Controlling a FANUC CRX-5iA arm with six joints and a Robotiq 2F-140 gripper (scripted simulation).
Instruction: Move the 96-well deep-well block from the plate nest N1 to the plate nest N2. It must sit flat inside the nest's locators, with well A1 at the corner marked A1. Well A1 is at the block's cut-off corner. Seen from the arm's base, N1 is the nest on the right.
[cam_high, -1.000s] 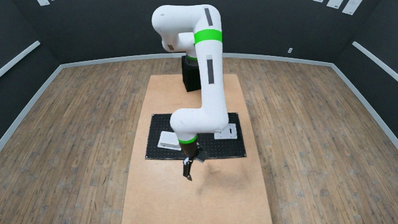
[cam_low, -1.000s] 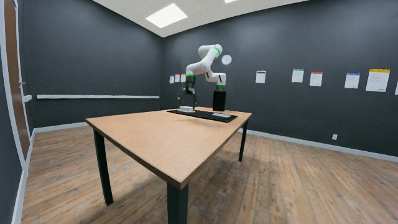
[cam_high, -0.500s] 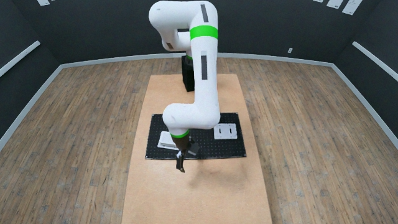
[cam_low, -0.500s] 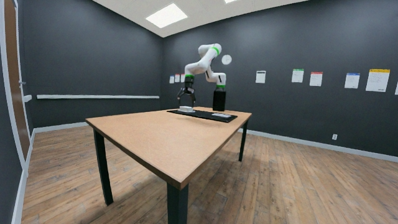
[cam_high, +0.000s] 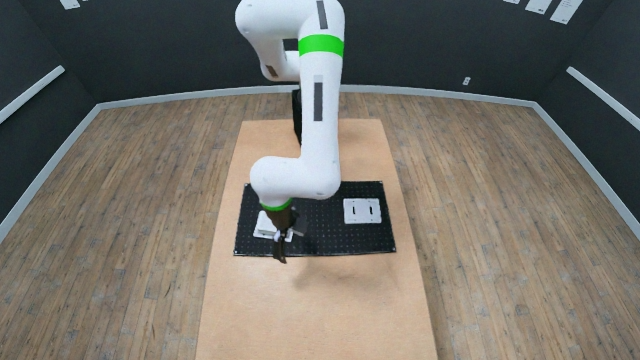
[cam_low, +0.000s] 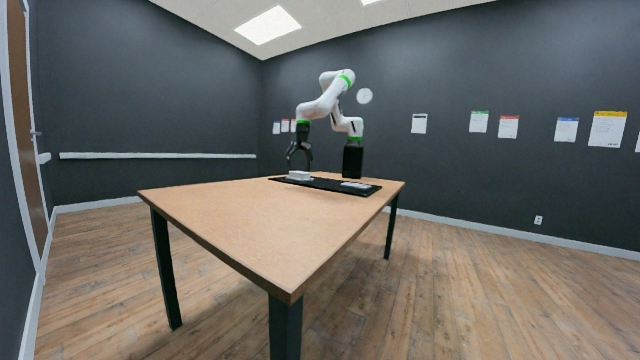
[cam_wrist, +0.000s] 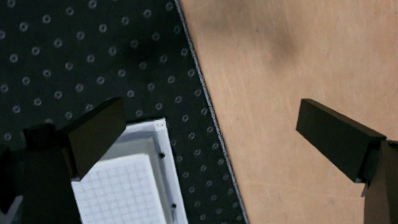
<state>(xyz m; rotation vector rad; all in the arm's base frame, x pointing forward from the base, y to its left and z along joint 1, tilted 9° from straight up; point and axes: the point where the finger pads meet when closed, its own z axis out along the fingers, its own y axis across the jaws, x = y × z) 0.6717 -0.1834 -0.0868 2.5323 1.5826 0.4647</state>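
Now: hand 13 cm past the 96-well deep-well block, 6 cm to the left of it and 6 cm above it. The rest, counted from my hand: A1 label: 40 cm to the left, 8 cm below, 7 cm behind; then plate nest N2: 34 cm to the left, 14 cm behind, 9 cm below; then plate nest N1: 13 cm behind, 9 cm below, 6 cm to the right.
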